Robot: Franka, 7 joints.
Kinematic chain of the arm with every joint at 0, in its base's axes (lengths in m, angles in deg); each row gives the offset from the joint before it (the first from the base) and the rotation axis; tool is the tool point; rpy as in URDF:
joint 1: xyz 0 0 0.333 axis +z
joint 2: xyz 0 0 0 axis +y
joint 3: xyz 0 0 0.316 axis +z
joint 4: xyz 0.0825 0 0 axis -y
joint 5: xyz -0.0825 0 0.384 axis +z
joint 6: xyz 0 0 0 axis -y
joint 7: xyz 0.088 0 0 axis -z
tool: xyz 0 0 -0.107 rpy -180 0 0
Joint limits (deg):
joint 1: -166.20..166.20
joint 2: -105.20..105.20
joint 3: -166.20..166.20
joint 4: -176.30..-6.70
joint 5: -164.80..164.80
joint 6: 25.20..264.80
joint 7: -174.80..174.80
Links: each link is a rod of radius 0.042 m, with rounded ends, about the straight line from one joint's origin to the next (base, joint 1, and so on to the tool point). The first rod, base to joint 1, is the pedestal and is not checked.
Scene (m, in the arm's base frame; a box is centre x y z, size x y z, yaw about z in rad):
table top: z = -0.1
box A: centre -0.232 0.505 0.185 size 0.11 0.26 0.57 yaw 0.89
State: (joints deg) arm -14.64 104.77 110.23 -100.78 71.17 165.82 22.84
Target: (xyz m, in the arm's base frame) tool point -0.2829 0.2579 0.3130
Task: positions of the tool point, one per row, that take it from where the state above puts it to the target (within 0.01 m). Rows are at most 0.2 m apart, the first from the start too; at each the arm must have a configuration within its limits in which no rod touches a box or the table.
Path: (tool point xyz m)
1: 0.3508 0.5202 0.3724
2: 0.2065 0.5144 0.3158
3: 0.0725 0.4519 0.2484
4: -0.0350 0.3420 0.1956
5: -0.1106 0.2099 0.1795
6: -0.1409 0.2422 0.2069
7: -0.1748 0.2682 0.2334
8: -0.2117 0.2820 0.2582
9: -0.2494 0.2790 0.2831
10: -0.2829 0.2579 0.3130

